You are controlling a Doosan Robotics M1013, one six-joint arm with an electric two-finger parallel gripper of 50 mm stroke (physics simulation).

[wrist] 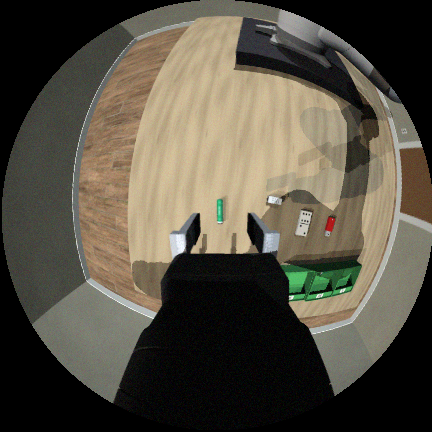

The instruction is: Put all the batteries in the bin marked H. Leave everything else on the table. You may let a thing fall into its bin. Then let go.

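Places are measured from the arm's base along level axes (x back, y right, z up), in millimetres.
Pixels of known places: gripper, fingertip midpoint: (223,222); arm's base, link origin: (297,43).
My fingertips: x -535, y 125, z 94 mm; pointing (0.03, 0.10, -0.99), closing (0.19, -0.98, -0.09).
Observation:
For each thing: its top centre in the pictures, then the offset to it from my fingertips.
- green battery, top centre: (219,211) dx -12, dy +16, dz -119 mm
- grey item, top centre: (274,200) dx +30, dy -79, dz -114 mm
- white domino, top centre: (303,223) dx -1, dy -154, dz -122 mm
- red USB stick, top centre: (329,226) dx +4, dy -225, dz -122 mm
A green battery (220,211) lies on the table, upright in the wrist view, a little beyond the fingers and between their lines. My gripper (223,222) is open and empty, raised above the table, with its two fingers wide apart. Green bins (320,285) stand in a row at the lower right, three compartments showing in part; the left one is partly hidden behind the gripper body. Their front labels are too small to read for certain, so I cannot tell which is H.
A small white and grey item (274,200), a white domino (303,223) and a red USB stick (330,226) lie on the table right of the gripper. The dark robot base (260,57) stands at the top. Arm shadows fall across the right side.

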